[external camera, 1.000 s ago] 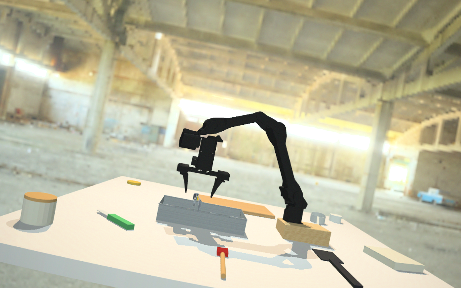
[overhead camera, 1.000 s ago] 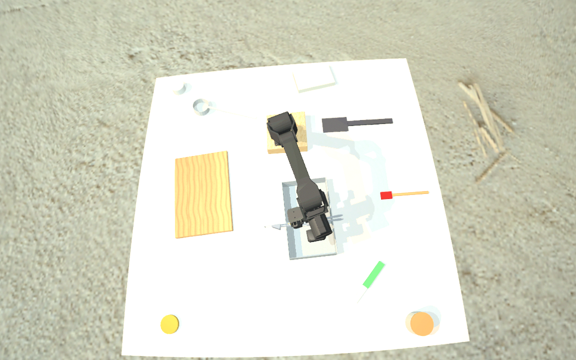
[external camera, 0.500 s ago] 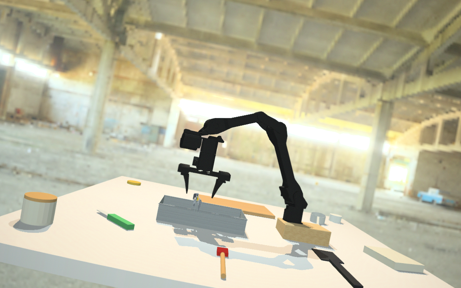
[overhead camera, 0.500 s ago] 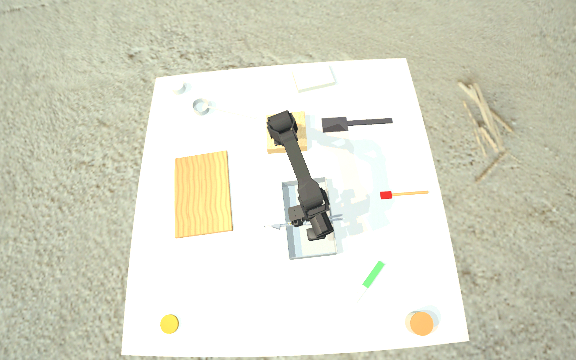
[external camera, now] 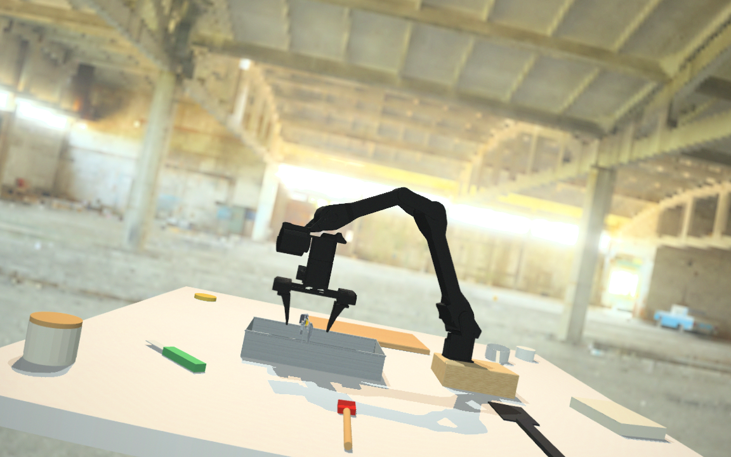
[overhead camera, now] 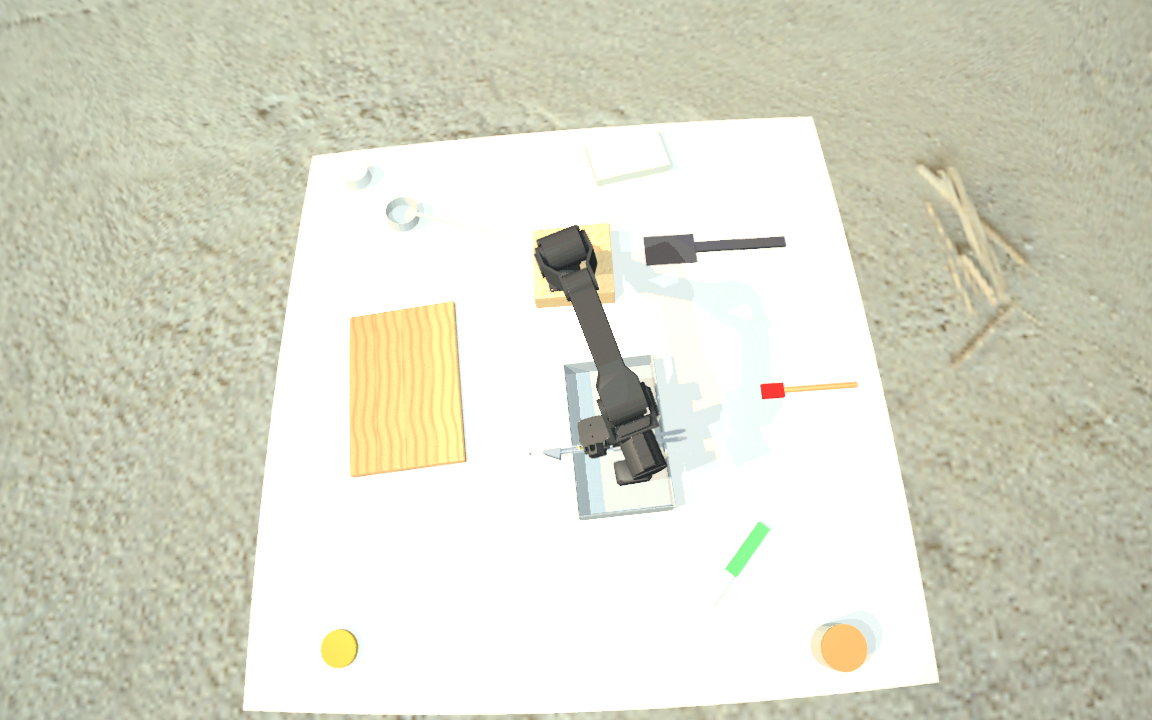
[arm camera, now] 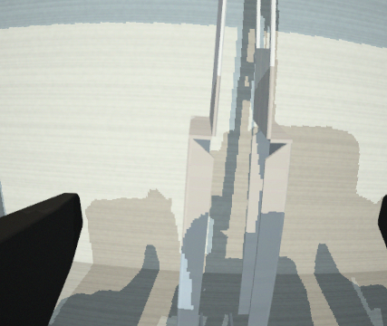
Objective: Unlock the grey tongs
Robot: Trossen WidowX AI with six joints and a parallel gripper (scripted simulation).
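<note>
My gripper tip is now 4 cm above the roasting tin, 2 cm past it and 1 cm to the left of it. Round my gripper tip: black spatula (42 cm behind, 27 cm to the left, 7 cm below); then wooden board (43 cm to the right, 22 cm behind, 6 cm below); then green-handled tool (26 cm ahead, 15 cm to the left, 6 cm below).
</note>
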